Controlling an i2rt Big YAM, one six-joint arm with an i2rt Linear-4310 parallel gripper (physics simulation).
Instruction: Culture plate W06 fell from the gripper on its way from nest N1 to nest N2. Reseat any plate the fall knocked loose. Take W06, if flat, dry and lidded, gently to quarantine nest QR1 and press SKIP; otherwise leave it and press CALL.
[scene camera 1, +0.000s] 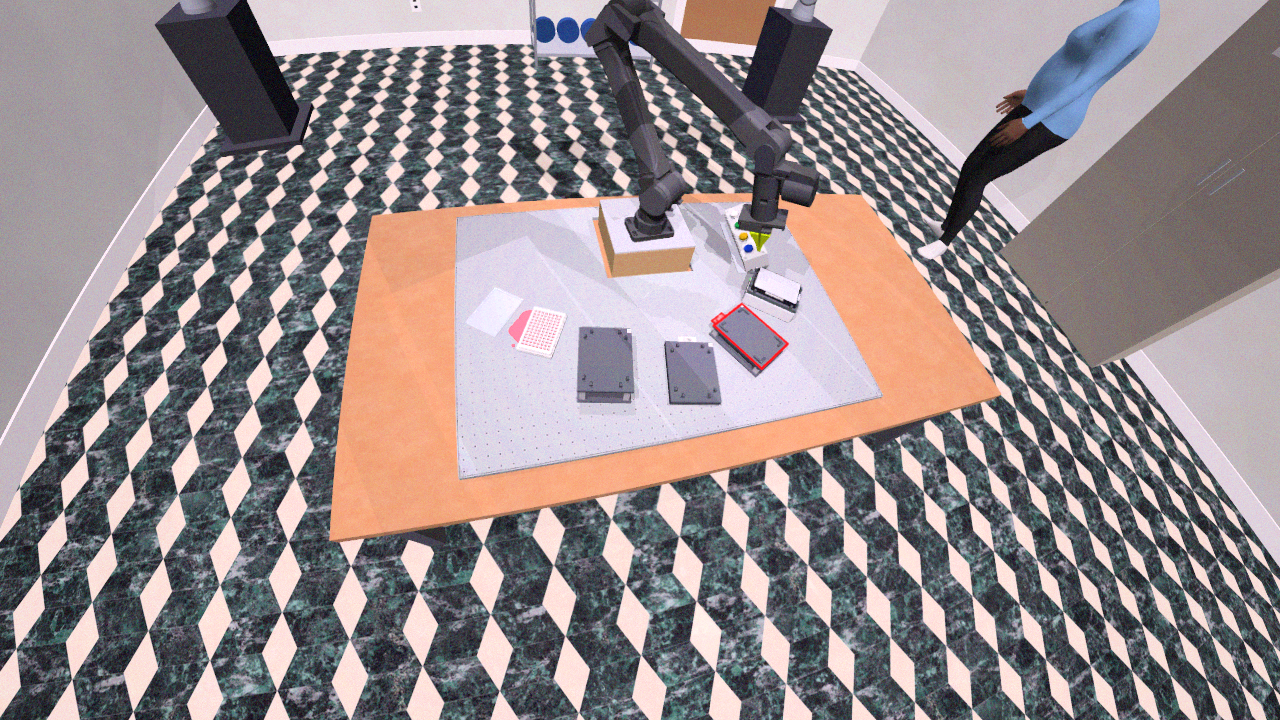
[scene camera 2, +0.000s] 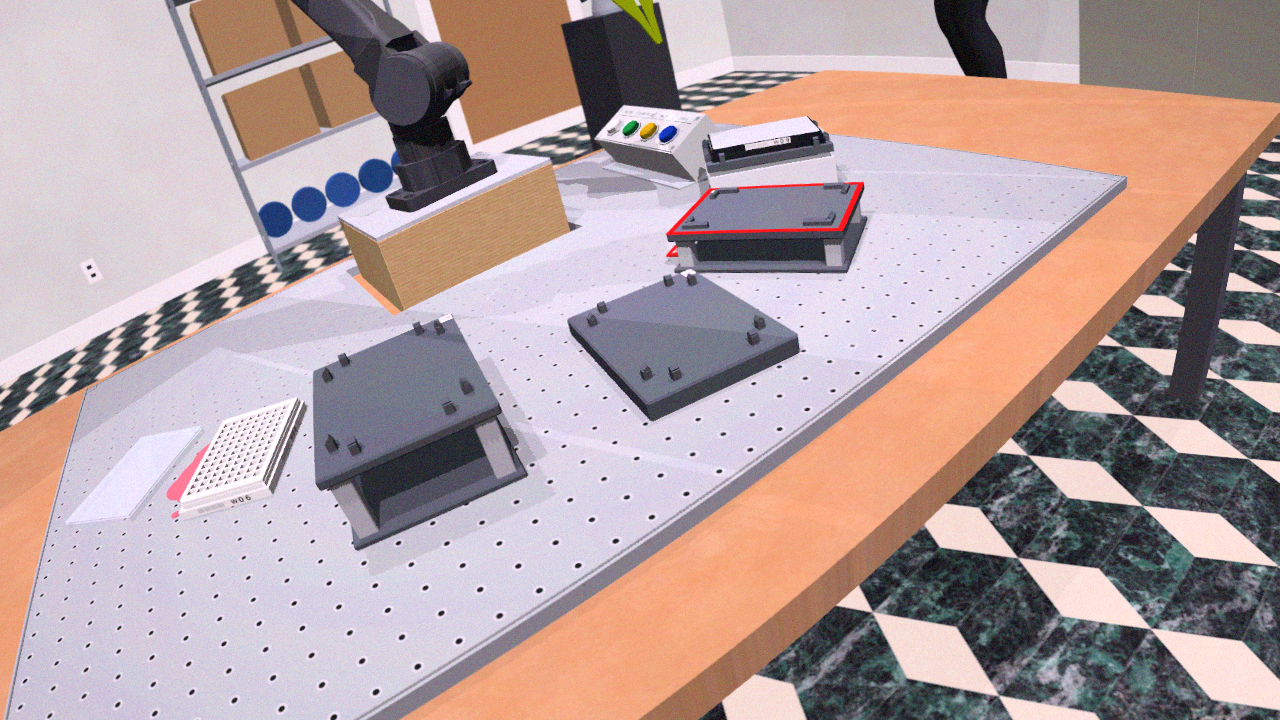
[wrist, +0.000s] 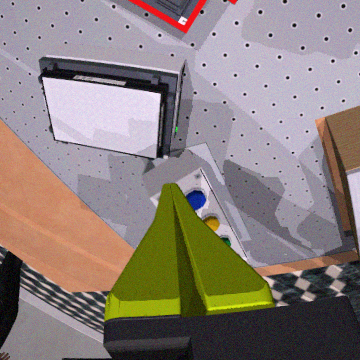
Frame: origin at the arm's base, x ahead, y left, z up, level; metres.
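Where they show: gripper, fingertip midpoint: (scene camera 1: 759, 249) (scene camera 2: 659, 43) (wrist: 169, 191); arm's base, link origin: (scene camera 1: 649, 229) (scene camera 2: 442, 189).
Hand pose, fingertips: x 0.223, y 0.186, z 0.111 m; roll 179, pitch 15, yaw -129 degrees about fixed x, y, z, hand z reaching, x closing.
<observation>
Each offset is from my fingertips to the top centre of the thing.
Plate W06 {dx -0.010, dy -0.520, dz -0.183 m} (scene camera 1: 541, 332) (scene camera 2: 241, 454) lies lidless on the board, with a pink spill {dx -0.030, dy -0.579, dz -0.196 m} (scene camera 1: 520, 329) (scene camera 2: 186, 474) beside it. Its clear lid {dx -0.097, dy -0.622, dz -0.190 m} (scene camera 1: 494, 310) (scene camera 2: 136, 474) lies apart, further left. A lidded dark plate {dx +0.019, dy +0.107, dz -0.128 m} (scene camera 1: 776, 286) (scene camera 2: 763, 138) (wrist: 104, 115) sits on the white device at the right. The red-edged nest {dx +0.135, dy -0.026, dz -0.151 m} (scene camera 1: 750, 335) (scene camera 2: 769, 210) (wrist: 172, 7) holds no plate. The button box {dx -0.196, dy +0.125, dz -0.114 m} (scene camera 1: 748, 243) (scene camera 2: 657, 143) (wrist: 200, 186) has green, yellow and blue buttons. My gripper (scene camera 1: 759, 243) (wrist: 169, 191) is shut and empty, above the button box; in the wrist view its tips are beside the blue button {dx -0.126, dy +0.090, dz -0.123 m} (wrist: 195, 200).
A raised dark nest {dx +0.127, dy -0.403, dz -0.129 m} (scene camera 1: 605, 360) (scene camera 2: 402, 398) and a low dark nest {dx +0.185, dy -0.203, dz -0.172 m} (scene camera 1: 691, 371) (scene camera 2: 682, 340) stand on the perforated board, both without a plate. The arm's wooden base block (scene camera 1: 651, 259) (scene camera 2: 465, 237) (wrist: 345, 145) stands at the back. A person (scene camera 1: 1074, 80) stands behind the table at the right.
</observation>
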